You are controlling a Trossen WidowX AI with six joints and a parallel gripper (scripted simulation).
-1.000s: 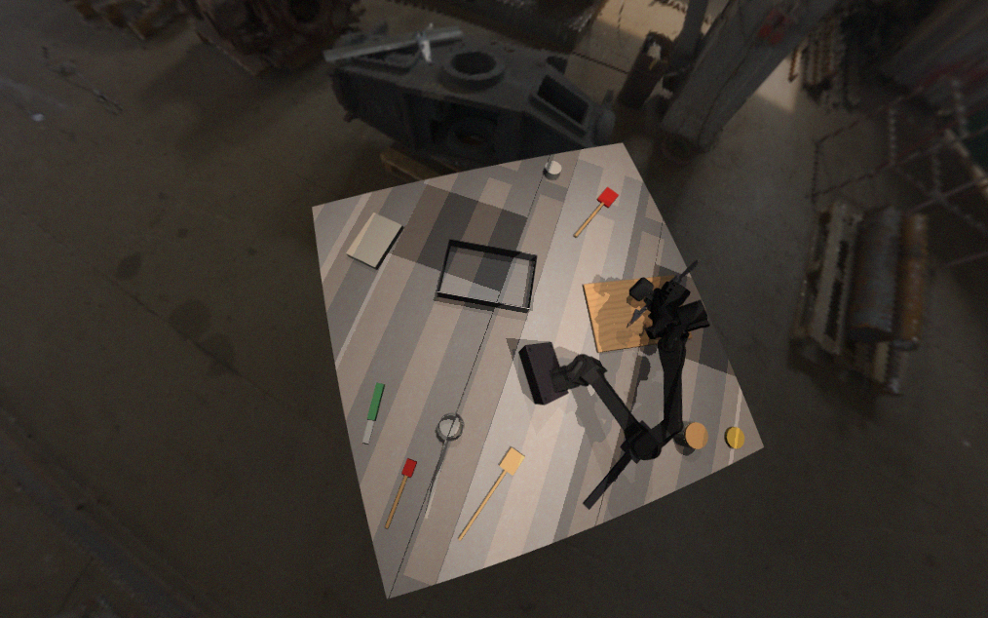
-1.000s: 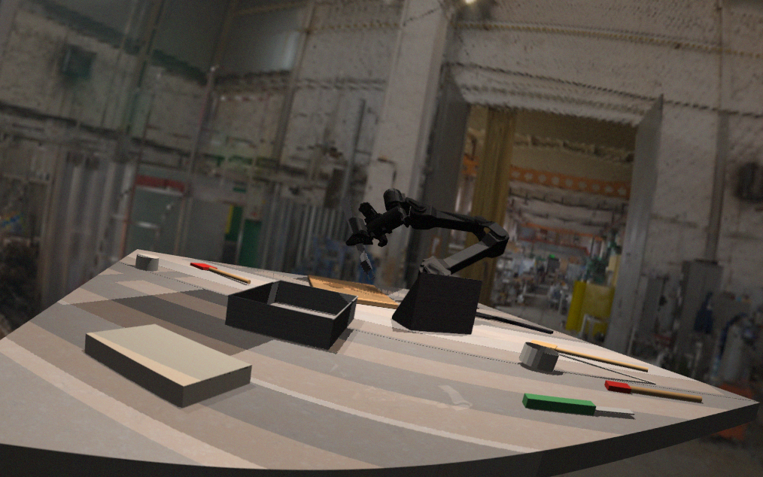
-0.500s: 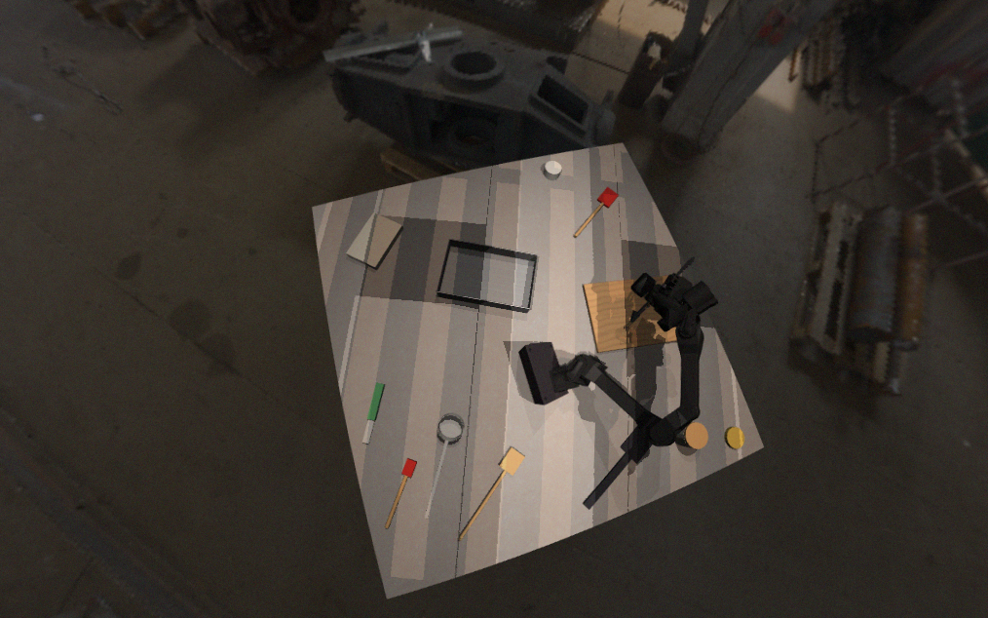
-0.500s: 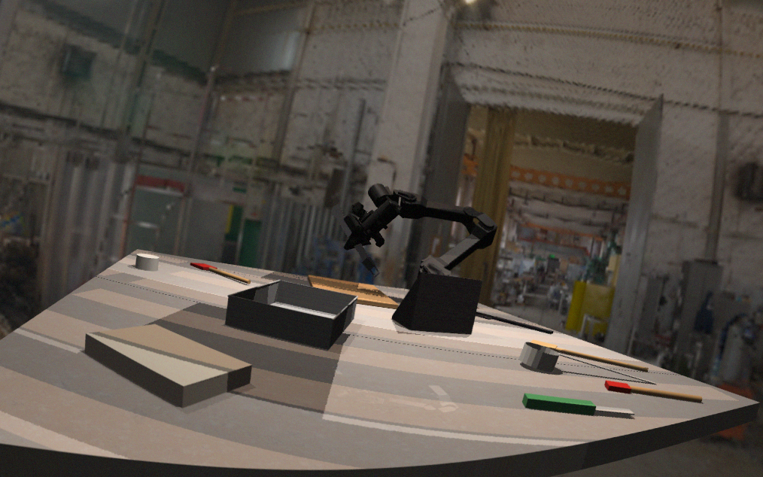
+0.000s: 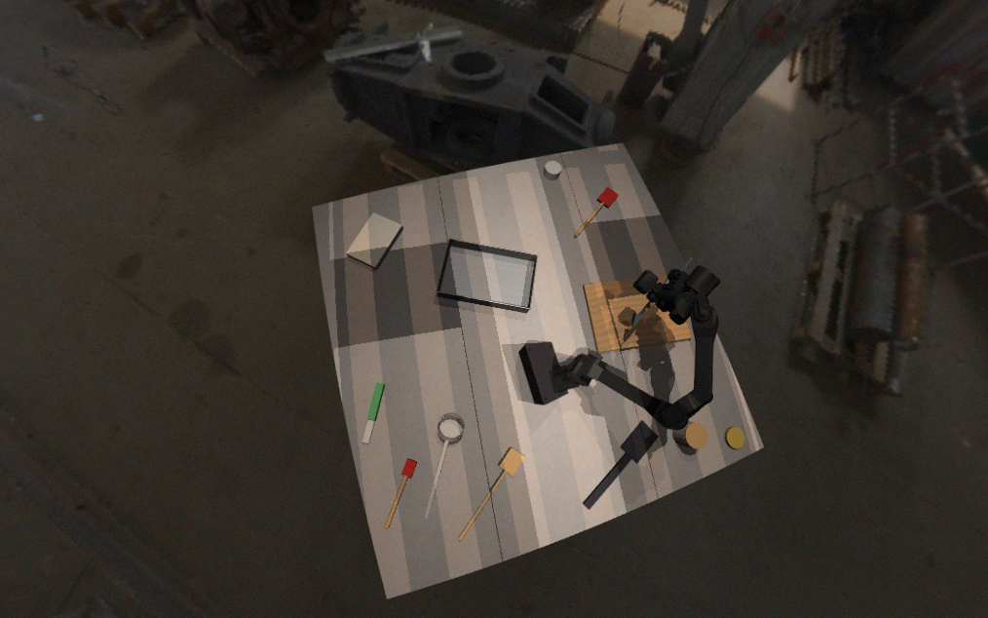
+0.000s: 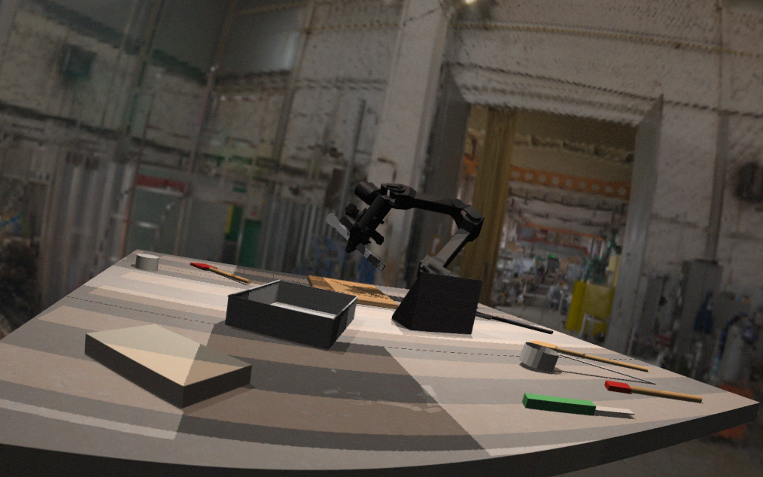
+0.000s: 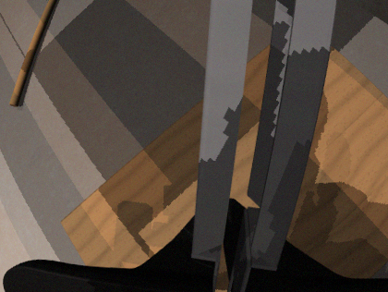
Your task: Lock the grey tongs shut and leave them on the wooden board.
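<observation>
My gripper tip is now 12 cm above the wooden board, 3 cm past it and 1 cm to the left of it. The rest, counted from my gripper tip: black spatula: 48 cm behind, 18 cm to the left, 13 cm below; then roasting tin: 49 cm to the left, 18 cm ahead, 10 cm below; then red spatula: 40 cm ahead, 12 cm below, 1 cm to the left.
</observation>
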